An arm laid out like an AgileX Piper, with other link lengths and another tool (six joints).
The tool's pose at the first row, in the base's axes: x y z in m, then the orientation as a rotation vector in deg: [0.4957 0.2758 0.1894 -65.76 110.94 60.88]
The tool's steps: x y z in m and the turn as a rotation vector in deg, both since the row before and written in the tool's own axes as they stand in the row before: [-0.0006 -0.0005 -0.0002 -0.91 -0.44 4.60]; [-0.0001 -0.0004 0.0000 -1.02 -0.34 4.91]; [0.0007 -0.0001 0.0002 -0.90 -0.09 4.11]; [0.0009 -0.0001 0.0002 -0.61 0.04 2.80]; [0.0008 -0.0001 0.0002 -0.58 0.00 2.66]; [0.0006 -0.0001 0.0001 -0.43 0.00 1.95]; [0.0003 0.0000 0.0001 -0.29 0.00 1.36]
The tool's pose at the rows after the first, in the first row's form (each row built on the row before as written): [0.4964 0.2757 0.1898 -61.92 113.78 64.44]; [0.4968 0.2756 0.1897 -57.78 116.77 68.22]; [0.4965 0.2755 0.1890 -54.35 119.31 71.36]; [0.4960 0.2754 0.1882 -52.02 121.07 73.46]; [0.4956 0.2753 0.1875 -49.72 122.68 75.46]; [0.4953 0.2752 0.1870 -48.00 123.83 76.92]; [0.4951 0.2752 0.1868 -46.78 124.63 77.93]
